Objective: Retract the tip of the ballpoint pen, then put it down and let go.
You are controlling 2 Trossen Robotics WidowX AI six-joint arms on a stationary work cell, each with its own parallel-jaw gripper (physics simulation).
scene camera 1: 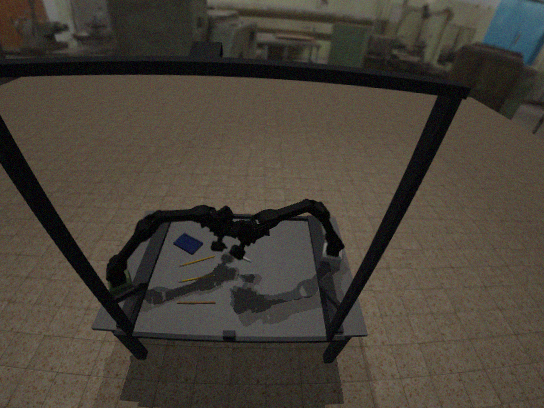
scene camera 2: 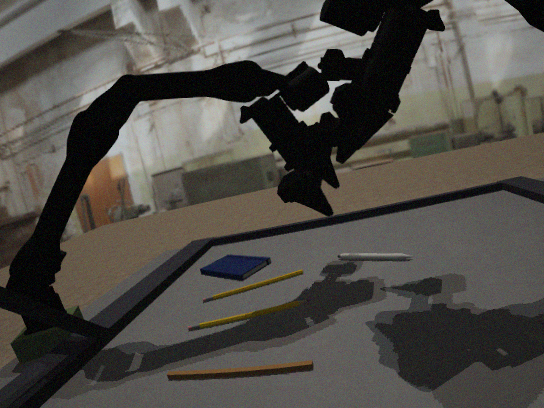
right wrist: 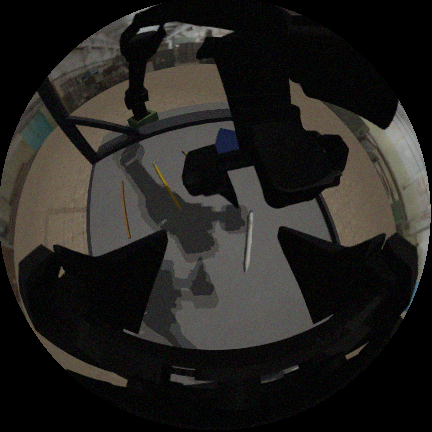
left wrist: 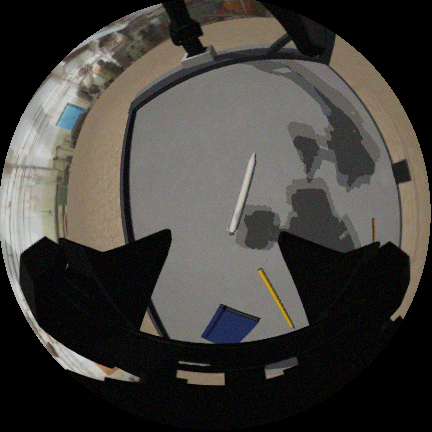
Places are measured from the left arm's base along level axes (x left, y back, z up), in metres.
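Pixels of known places: left gripper, between the fingertips: (scene camera 1: 229, 240) (scene camera 2: 334, 200) (right wrist: 264, 199) (left wrist: 226, 236); right gripper, between the fingertips: (scene camera 1: 234, 244) (scene camera 2: 348, 155) (right wrist: 223, 234); left arm's base, origin of its link: (scene camera 1: 118, 280) (right wrist: 140, 115); right arm's base, origin of its link: (scene camera 1: 332, 251) (left wrist: 196, 51).
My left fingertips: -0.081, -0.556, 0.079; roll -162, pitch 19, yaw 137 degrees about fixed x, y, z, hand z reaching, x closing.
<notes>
Ahead of a thing's pixels: the offset from my left fingertips to its top centre, as dx, dy, dz.
The white ballpoint pen {-0.034, -0.039, -0.106} (scene camera 1: 247, 259) (scene camera 2: 375, 257) (left wrist: 242, 195) (right wrist: 248, 242) lies flat on the grey table. Its tapered end points up in the left wrist view and down in the right wrist view; whether its tip is out is too small to tell. My left gripper (left wrist: 226, 236) (scene camera 2: 333, 199) is open and empty, above the table near the pen's blunt end. My right gripper (right wrist: 223, 234) is open and empty, higher above the table, with the pen lying below between its fingers in its wrist view. The two grippers are close together.
A dark blue book {+0.178, +0.175, -0.107} (scene camera 1: 188, 243) (scene camera 2: 232, 267) (left wrist: 231, 325) (right wrist: 226, 140) lies toward the table's back left. Two yellow pencils {+0.041, +0.172, -0.112} (scene camera 2: 253, 286) {-0.059, +0.210, -0.111} (scene camera 2: 225, 320) and a thin brown stick {-0.181, +0.261, -0.112} (scene camera 1: 196, 302) (scene camera 2: 240, 371) lie in front of it. Dark frame posts and rails edge the table.
</notes>
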